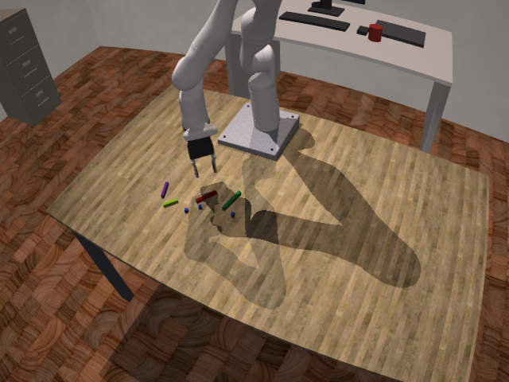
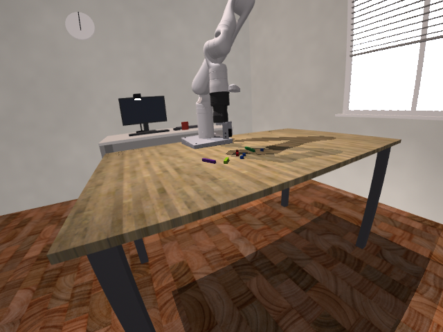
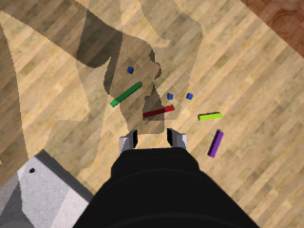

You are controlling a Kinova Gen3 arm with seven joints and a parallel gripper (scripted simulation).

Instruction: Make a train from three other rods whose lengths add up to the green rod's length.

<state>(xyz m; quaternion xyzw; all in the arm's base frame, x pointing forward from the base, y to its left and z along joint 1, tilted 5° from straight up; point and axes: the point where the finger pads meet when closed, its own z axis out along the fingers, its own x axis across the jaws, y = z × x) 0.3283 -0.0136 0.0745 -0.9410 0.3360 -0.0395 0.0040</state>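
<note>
Now: the red rod 4 cm ahead of my hand, 2 cm to the left of it and 8 cm below it. Also, from my hand: green rod: 1 cm ahead, 10 cm to the left, 8 cm below; then purple rod: 9 cm ahead, 12 cm to the right, 8 cm below; then lime rod: 12 cm ahead, 6 cm to the right, 8 cm below.
</note>
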